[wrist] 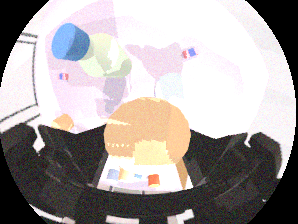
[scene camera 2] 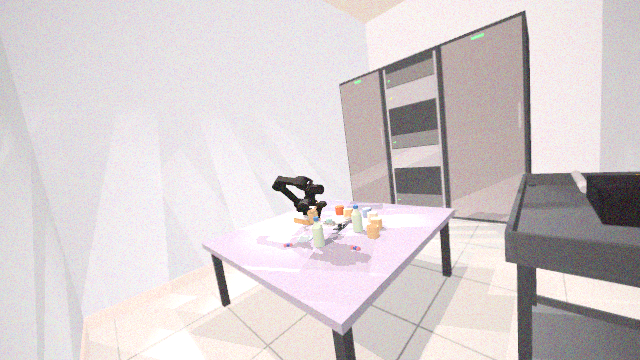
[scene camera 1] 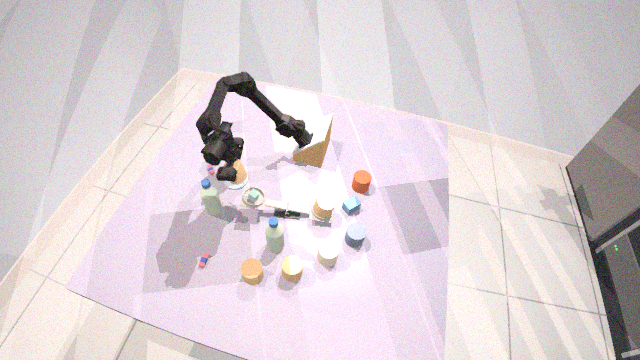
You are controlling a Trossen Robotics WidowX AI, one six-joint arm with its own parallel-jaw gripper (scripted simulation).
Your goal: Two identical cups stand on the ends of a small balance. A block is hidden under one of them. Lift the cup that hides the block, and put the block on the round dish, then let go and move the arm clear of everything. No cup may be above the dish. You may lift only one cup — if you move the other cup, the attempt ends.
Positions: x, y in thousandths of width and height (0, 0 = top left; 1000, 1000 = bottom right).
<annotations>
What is my gripper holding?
An orange cup.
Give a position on a balance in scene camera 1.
410, 560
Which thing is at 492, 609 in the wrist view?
An orange cup.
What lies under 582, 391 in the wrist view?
A pale round dish.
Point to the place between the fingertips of my gripper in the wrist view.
492, 560
</annotations>
